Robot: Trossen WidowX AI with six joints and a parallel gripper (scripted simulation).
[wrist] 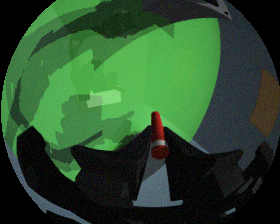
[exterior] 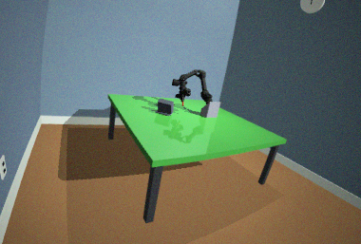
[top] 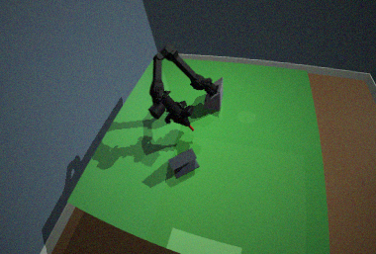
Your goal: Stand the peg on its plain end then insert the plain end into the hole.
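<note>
My gripper tip is 17 cm short of the sloped grey panel, 1 cm to the right of it and 5 cm above it. Also, from my gripper tip: red peg 1 cm to the right, 1 cm above.
</note>
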